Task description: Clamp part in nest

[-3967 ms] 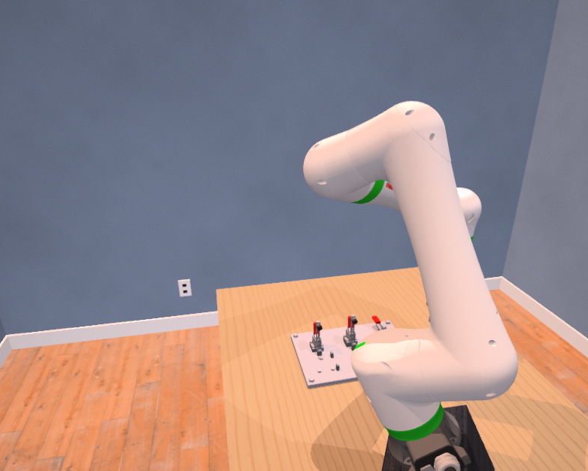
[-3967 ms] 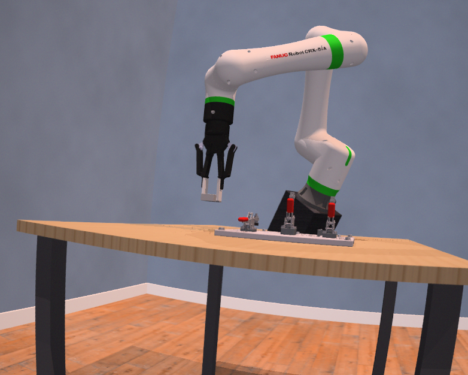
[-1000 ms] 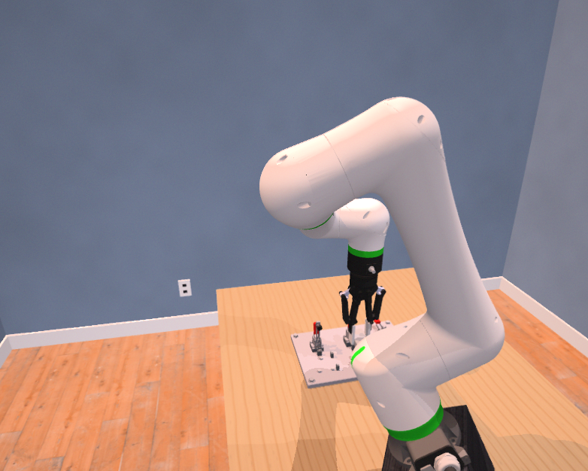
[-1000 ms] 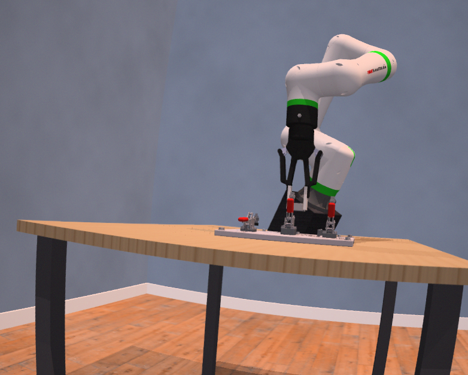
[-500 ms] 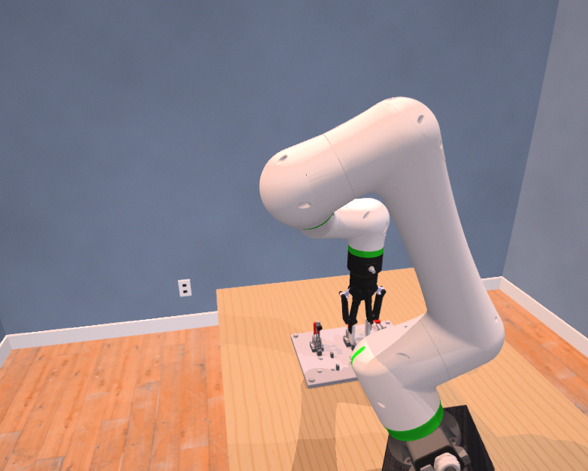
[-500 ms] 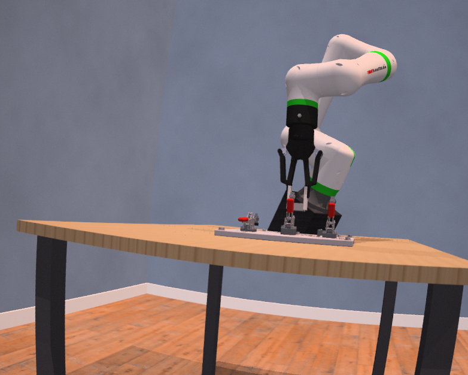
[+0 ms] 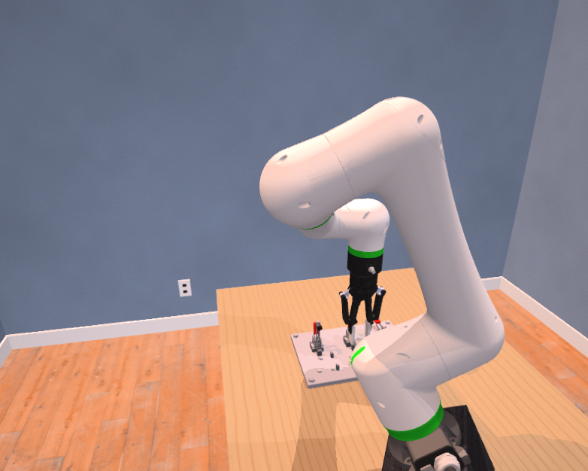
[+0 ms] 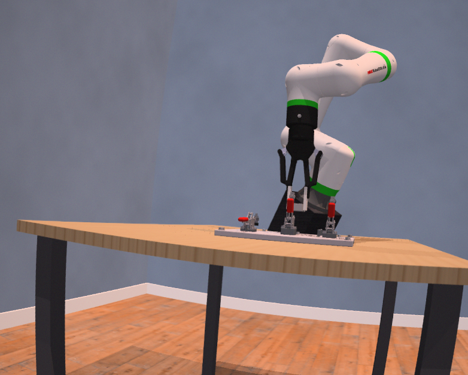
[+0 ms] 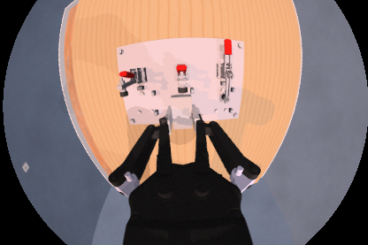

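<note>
Right now my hand is 50 mm short of the grey fixture plate and 110 mm above it. From my hand the other things lie so: pale grey part (30 mm below).
</note>
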